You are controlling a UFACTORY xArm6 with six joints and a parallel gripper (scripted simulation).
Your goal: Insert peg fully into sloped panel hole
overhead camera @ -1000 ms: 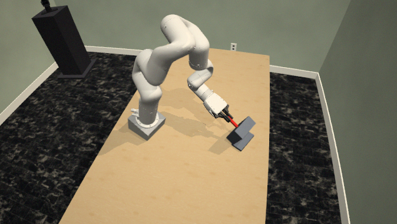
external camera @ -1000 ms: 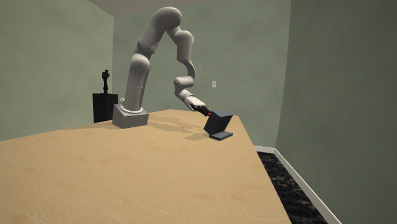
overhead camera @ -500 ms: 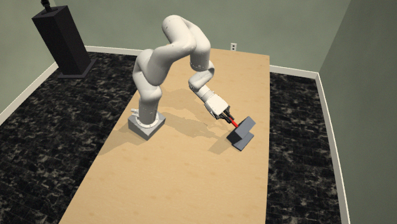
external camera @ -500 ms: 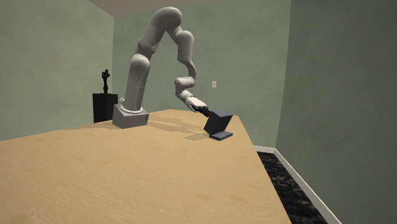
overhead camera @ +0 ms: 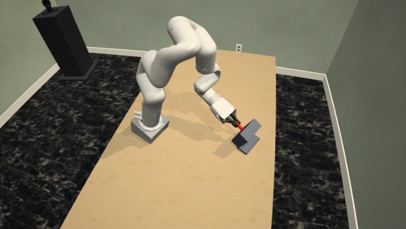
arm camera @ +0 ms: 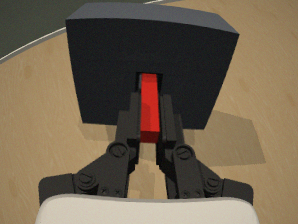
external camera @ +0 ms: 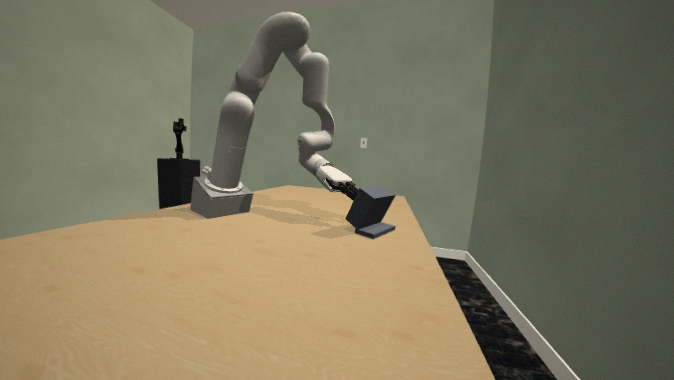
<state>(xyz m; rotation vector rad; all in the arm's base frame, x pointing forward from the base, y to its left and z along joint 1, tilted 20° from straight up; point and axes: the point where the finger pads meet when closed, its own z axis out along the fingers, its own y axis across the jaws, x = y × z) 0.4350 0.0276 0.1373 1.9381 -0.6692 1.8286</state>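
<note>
The flat base lies 10 cm below my hand, 8 cm ahead of it and 6 cm to the right of it. Round my hand: red peg: 2 cm to the right, 2 cm ahead, 1 cm below.
</note>
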